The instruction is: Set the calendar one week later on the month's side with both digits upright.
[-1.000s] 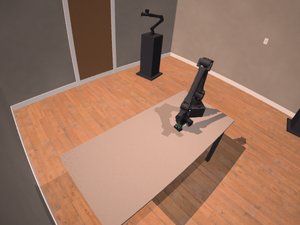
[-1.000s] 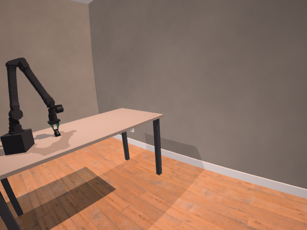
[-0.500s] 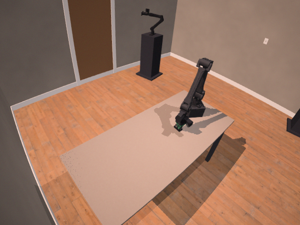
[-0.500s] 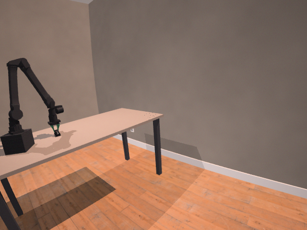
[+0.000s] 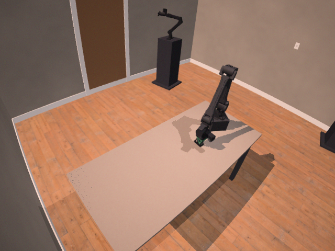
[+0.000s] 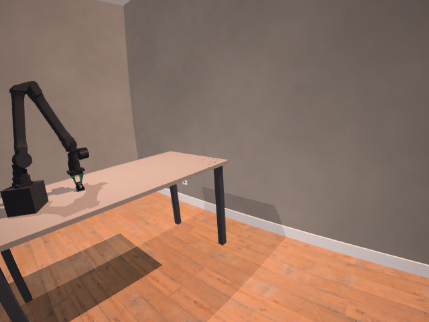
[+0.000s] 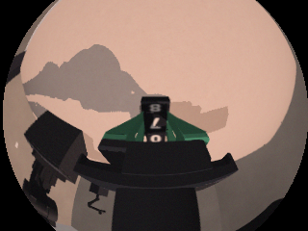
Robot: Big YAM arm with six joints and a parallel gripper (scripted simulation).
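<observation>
The dark calendar tray is 10 mm behind my hand, 20 mm to the right of it and 20 mm below it.
</observation>
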